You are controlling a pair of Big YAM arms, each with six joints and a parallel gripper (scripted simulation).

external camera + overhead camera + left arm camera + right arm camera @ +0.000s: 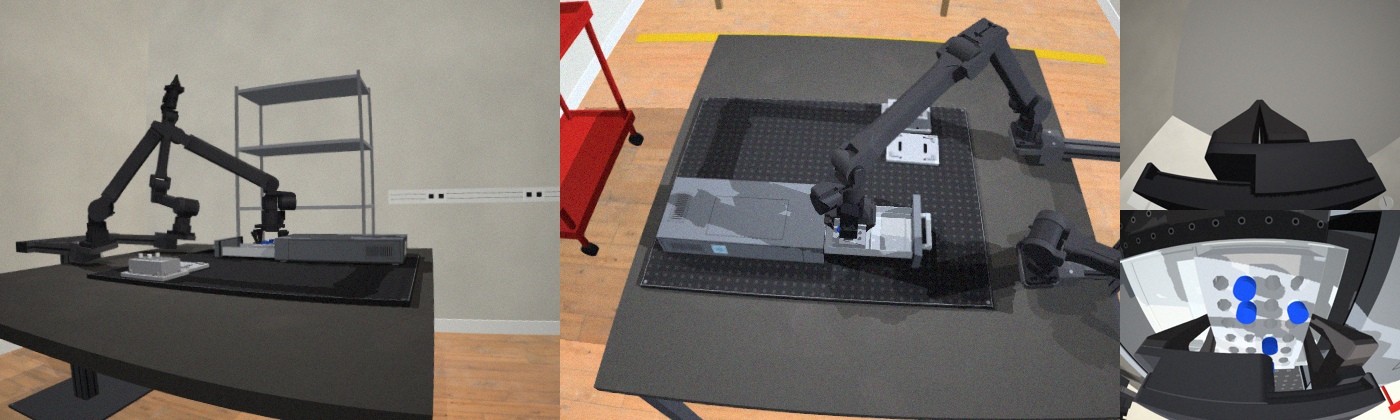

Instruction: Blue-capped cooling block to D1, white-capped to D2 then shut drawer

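Note:
Right now the cooler COLD is 10 cm ahead of my right hand, 1 cm to the left of it and 1 cm above it. Round my right hand: slot D1 (15 cm behind, 35 cm to the right, 3 cm below); slot D2 (11 cm behind, 48 cm to the right, 3 cm below); perforated deck (10 cm ahead, 16 cm to the right, 4 cm below).

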